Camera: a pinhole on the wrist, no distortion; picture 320 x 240 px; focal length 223.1 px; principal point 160.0 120.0 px. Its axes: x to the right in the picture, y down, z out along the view. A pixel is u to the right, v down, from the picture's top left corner.
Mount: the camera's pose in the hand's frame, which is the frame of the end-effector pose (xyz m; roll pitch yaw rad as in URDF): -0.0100 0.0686 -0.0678 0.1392 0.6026 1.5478
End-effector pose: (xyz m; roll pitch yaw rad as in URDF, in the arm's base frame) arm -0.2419 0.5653 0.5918 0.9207 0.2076 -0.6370
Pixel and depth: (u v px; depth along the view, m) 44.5 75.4 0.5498
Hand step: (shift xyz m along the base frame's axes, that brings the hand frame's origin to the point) 0.0051 -0.4304 0.3783
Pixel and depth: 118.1 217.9 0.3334
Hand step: -0.0713 -0.0371 0.3433
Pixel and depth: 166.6 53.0 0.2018
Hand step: 0.1196 -0.0387 0.1748
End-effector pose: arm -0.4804 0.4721 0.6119 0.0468 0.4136 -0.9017
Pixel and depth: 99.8 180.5 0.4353
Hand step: 0.2226 0.0559 0.3711
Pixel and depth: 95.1 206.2 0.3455
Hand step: 0.1616 0.0834 0.3069
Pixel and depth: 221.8 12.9 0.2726
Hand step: 0.3270 0.0134 0.0350
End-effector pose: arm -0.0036 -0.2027 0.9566 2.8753 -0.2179 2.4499
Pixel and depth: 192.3 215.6 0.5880
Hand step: 0.4539 0.3750 -0.2796
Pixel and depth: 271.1 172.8 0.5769
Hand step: 0.4635 0.5064 -0.0874
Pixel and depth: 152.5 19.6 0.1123
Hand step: 0.0385 0.1292 0.0249
